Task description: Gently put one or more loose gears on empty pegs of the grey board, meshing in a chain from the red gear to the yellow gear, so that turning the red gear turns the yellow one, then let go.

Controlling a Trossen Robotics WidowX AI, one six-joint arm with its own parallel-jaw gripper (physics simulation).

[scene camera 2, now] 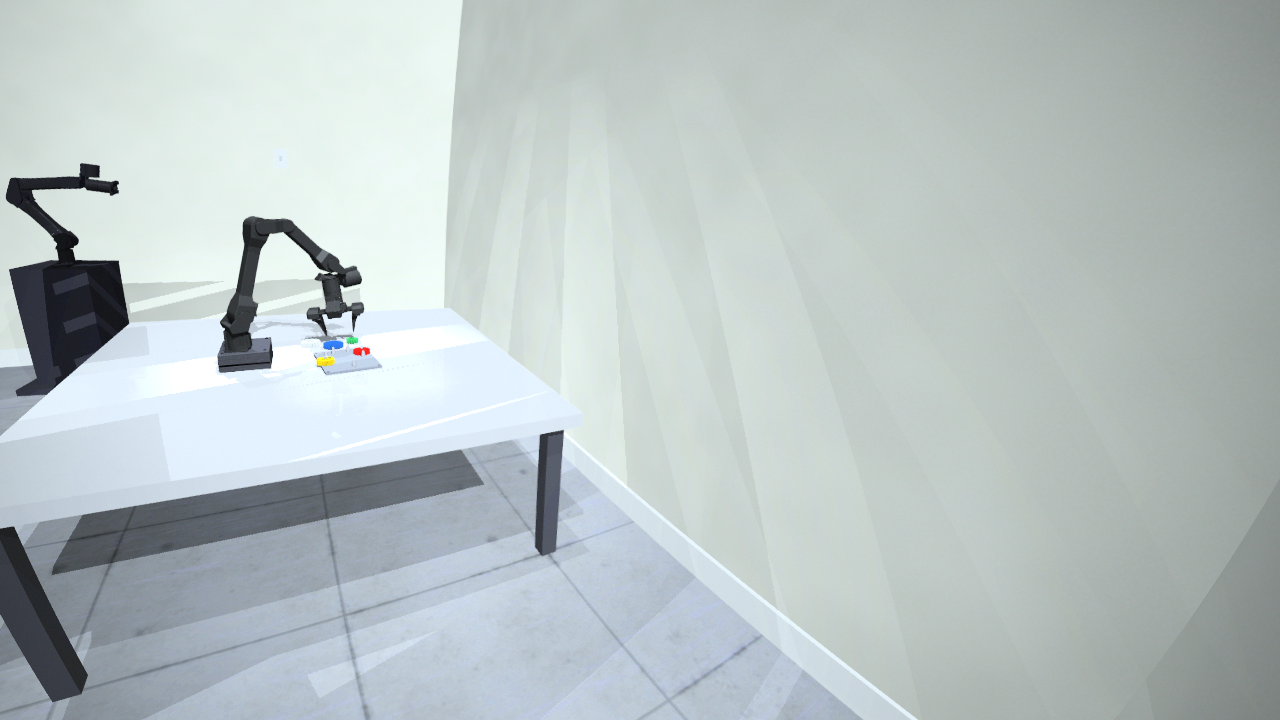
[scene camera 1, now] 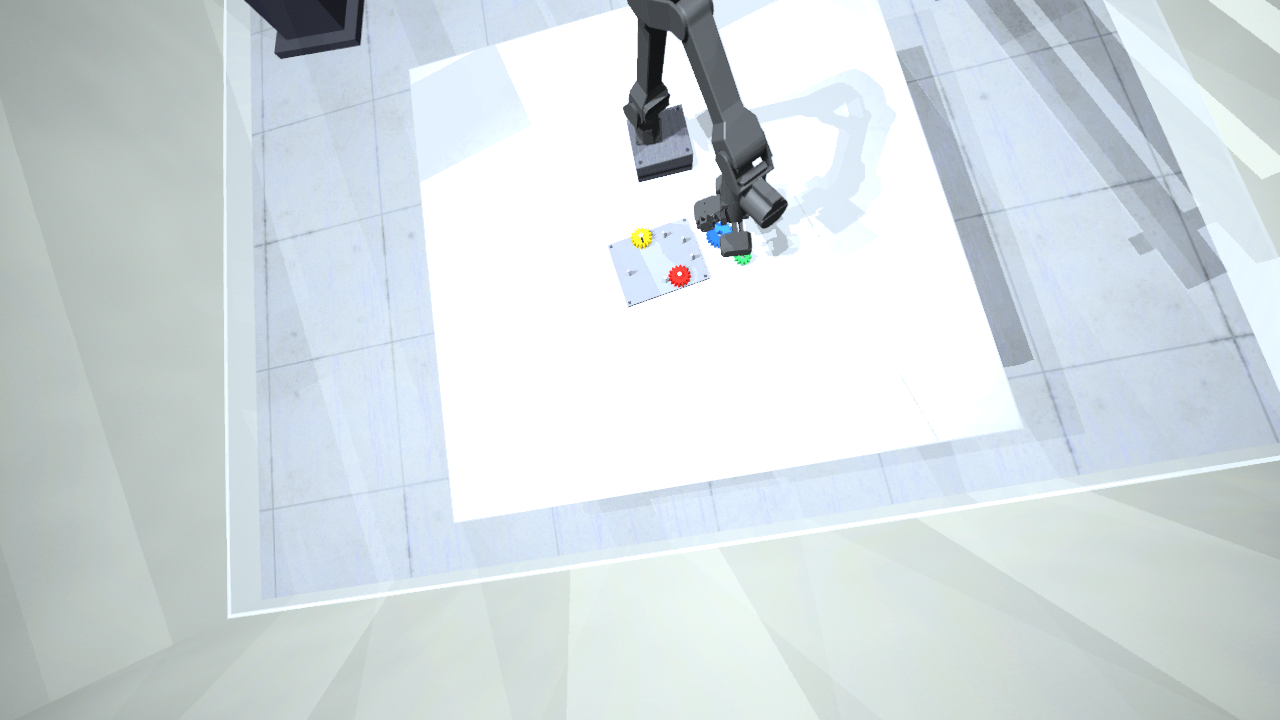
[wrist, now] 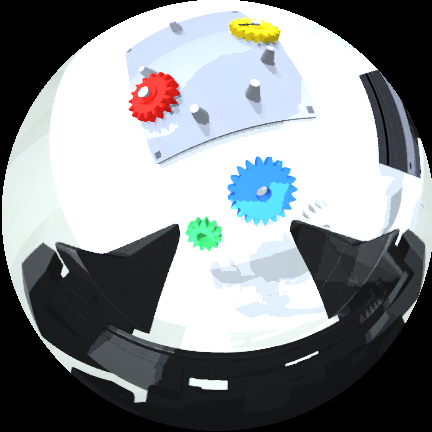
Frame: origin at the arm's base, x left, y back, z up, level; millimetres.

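Seen in the pictures: gripper, fingertip midpoint: [scene camera 2: 340, 333] [scene camera 1: 730, 236] [wrist: 236, 227]; arm's base at its link origin: [scene camera 2: 238, 348] [scene camera 1: 648, 132].
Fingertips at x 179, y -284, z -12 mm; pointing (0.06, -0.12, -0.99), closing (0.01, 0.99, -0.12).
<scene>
Pixels of each thing's top centre, then the offset from my fingertips to it. Level surfaces: height alone.
- grey board at its top centre: [wrist: 197, 37] [scene camera 1: 656, 255] [scene camera 2: 344, 352] dx -176, dy -25, dz -13 mm
- red gear at its top centre: [wrist: 145, 93] [scene camera 1: 679, 274] [scene camera 2: 361, 348] dx -122, dy -76, dz -19 mm
- yellow gear at its top centre: [scene camera 1: 640, 235] [scene camera 2: 325, 358] dx -211, dy +31, dz -18 mm
- blue gear at its top centre: [wrist: 263, 193] [scene camera 1: 720, 233] [scene camera 2: 333, 342] dx -19, dy +24, dz -27 mm
- small green gear at its top centre: [wrist: 201, 237] [scene camera 1: 743, 255] [scene camera 2: 352, 338] dx +32, dy -37, dz -27 mm
- white gear at its top centre: [wrist: 324, 228] [scene camera 2: 310, 340] dx +19, dy +103, dz -27 mm
- white table at its surface level: dz -44 mm
The grey board [scene camera 1: 640, 291] [scene camera 2: 344, 368] [wrist: 225, 120] has a red gear [scene camera 1: 680, 276] [scene camera 2: 361, 351] [wrist: 162, 92] and a yellow gear [scene camera 1: 641, 239] [scene camera 2: 325, 361] [wrist: 255, 33] on pegs apart from each other, and several bare pegs. Loose on the table beside it lie a blue gear [scene camera 2: 332, 344] [wrist: 250, 182], a small green gear [scene camera 1: 742, 259] [scene camera 2: 352, 340] [wrist: 212, 229] and a white gear [scene camera 2: 309, 342] [wrist: 315, 207], partly hidden by a finger in the wrist view. My gripper [scene camera 2: 340, 332] [wrist: 236, 227] is wide open and empty, low above the loose gears; green shows near the left fingertip.
The arm's dark base [scene camera 1: 662, 159] [scene camera 2: 245, 356] [wrist: 390, 125] stands on the white table [scene camera 1: 554, 402] [scene camera 2: 429, 385], close to the board's yellow-gear side. A second dark arm [scene camera 2: 40, 214] stands on a dark cabinet [scene camera 2: 44, 313] beyond the table.
</scene>
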